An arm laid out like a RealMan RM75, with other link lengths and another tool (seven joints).
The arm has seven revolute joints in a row. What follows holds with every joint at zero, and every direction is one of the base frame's. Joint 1 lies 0.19 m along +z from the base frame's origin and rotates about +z. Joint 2 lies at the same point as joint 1 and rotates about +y. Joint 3 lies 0.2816 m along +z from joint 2 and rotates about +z. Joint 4 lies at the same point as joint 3 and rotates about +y. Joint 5 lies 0.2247 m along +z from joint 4 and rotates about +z. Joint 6 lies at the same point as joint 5 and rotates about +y. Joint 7 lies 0.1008 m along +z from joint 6 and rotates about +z. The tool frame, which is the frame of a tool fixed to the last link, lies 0.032 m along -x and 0.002 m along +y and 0.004 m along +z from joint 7; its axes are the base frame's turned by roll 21.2, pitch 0 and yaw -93.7 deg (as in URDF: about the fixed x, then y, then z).
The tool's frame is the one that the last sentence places.
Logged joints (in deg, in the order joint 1, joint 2, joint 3, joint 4, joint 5, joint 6, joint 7), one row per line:
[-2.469 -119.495 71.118 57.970 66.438 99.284 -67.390]
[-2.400 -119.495 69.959 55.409 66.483 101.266 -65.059]
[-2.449 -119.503 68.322 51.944 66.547 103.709 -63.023]
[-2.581 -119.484 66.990 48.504 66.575 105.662 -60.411]
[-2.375 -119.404 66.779 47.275 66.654 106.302 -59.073]
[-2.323 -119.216 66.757 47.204 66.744 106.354 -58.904]
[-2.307 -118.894 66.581 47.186 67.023 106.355 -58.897]
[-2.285 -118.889 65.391 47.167 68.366 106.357 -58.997]
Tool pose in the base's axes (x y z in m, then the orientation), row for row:
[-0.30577 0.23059 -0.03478 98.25 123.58 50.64]
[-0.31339 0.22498 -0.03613 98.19 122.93 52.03]
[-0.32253 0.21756 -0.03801 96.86 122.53 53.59]
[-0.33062 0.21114 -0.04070 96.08 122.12 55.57]
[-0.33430 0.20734 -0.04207 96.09 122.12 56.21]
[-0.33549 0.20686 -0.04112 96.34 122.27 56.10]
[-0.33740 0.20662 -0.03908 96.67 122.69 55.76]
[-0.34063 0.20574 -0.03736 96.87 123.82 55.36]
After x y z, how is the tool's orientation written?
As a rotation vector, in degrees.
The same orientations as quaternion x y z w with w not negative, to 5 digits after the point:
[0.58804 0.73964 0.30309 0.12361]
[0.58794 0.73607 0.31154 0.12437]
[0.58164 0.73579 0.32181 0.12942]
[0.57726 0.73371 0.33387 0.13032]
[0.57668 0.73290 0.33734 0.12840]
[0.57756 0.73301 0.33632 0.12650]
[0.57843 0.73412 0.33364 0.12315]
[0.57727 0.73787 0.32990 0.11604]

